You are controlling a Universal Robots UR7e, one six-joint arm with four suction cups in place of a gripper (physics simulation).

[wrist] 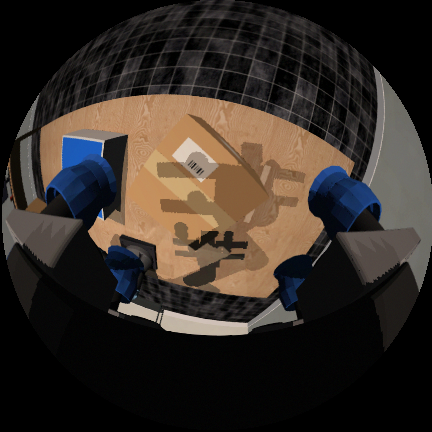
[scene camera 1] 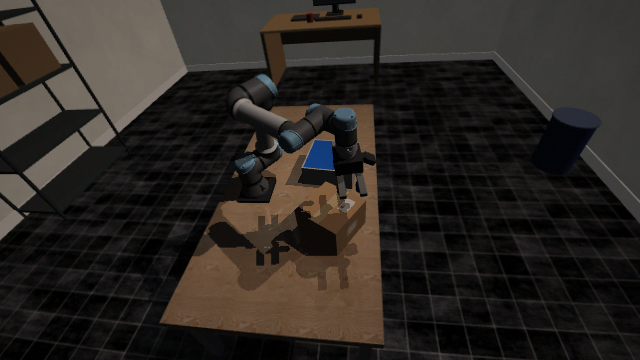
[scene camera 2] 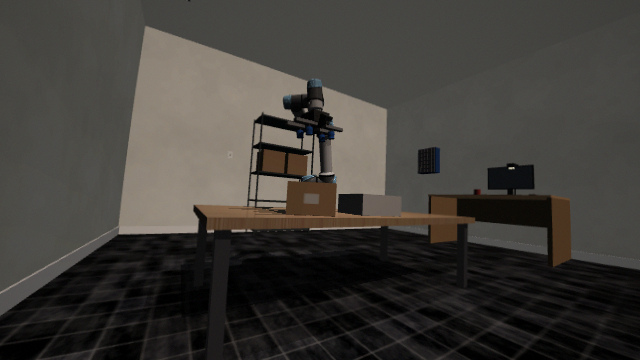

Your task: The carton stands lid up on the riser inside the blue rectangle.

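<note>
There is nothing held by my suction head. On the table rest a grey riser and a brown cardboard carton.
</note>
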